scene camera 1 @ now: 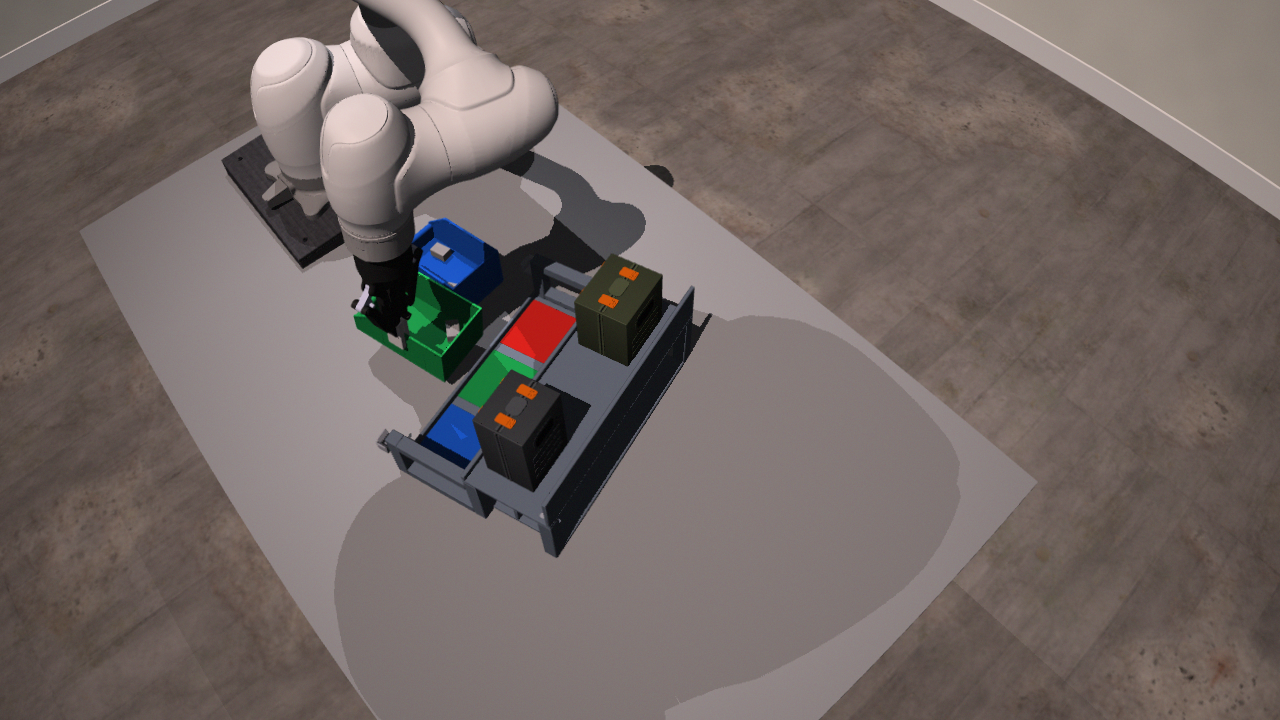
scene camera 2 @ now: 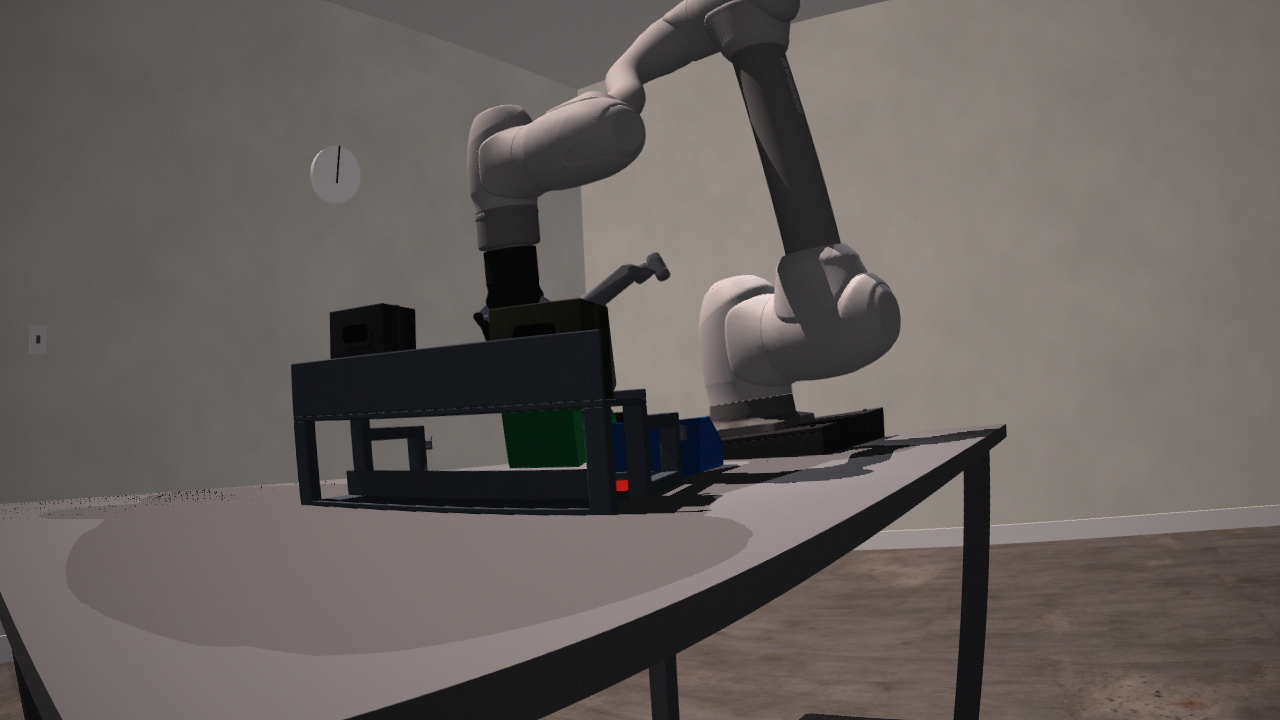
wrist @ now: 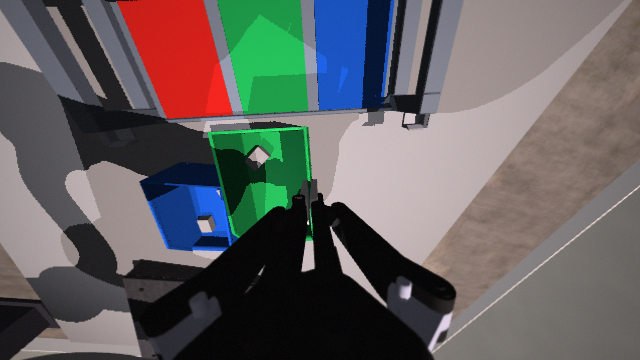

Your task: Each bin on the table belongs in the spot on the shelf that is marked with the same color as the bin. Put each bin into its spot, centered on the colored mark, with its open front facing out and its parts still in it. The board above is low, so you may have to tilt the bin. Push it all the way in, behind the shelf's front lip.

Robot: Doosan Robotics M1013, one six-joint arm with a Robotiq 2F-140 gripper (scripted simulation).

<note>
In view: the gripper [scene camera 1: 399,341], an olive case [scene camera 1: 616,312] and a black case [scene camera 1: 521,429].
The olive case is seen too in scene camera 2 [scene camera 2: 570,315]. The black case also shows in scene camera 2 [scene camera 2: 380,328]. The gripper shows as well in the wrist view [wrist: 310,189]. The wrist view misses the olive case: it is out of frame. The wrist view misses the black case: it is out of frame.
</note>
